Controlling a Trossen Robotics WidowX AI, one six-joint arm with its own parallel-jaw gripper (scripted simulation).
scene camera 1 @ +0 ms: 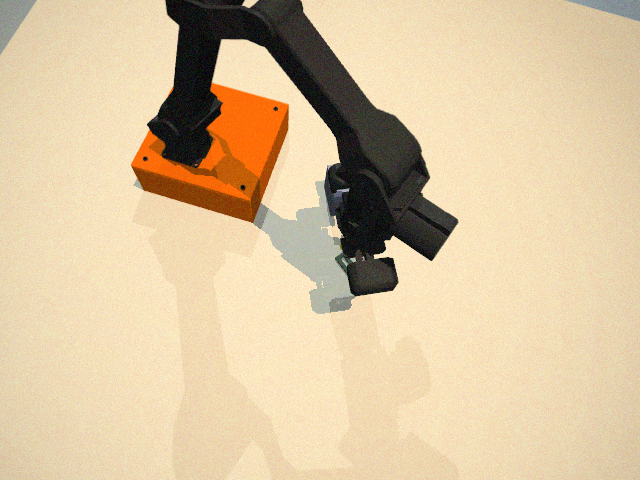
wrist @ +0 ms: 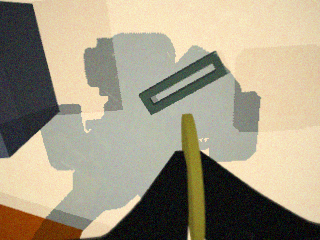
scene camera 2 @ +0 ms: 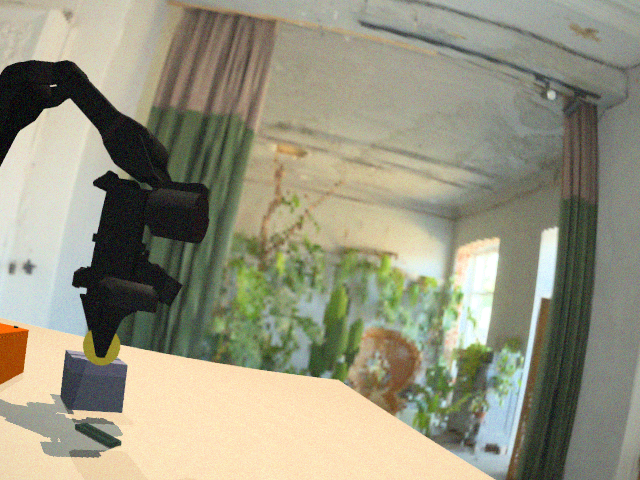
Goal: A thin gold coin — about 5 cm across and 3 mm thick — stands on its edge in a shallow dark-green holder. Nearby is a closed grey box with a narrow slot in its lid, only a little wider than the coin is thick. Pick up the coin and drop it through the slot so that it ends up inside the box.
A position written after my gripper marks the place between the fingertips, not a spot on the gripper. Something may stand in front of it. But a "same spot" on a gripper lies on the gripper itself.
Scene:
my gripper: scene camera 1; wrist 187, 159; scene camera 2
same spot on my gripper: (scene camera 1: 351, 249) = (scene camera 2: 97, 301)

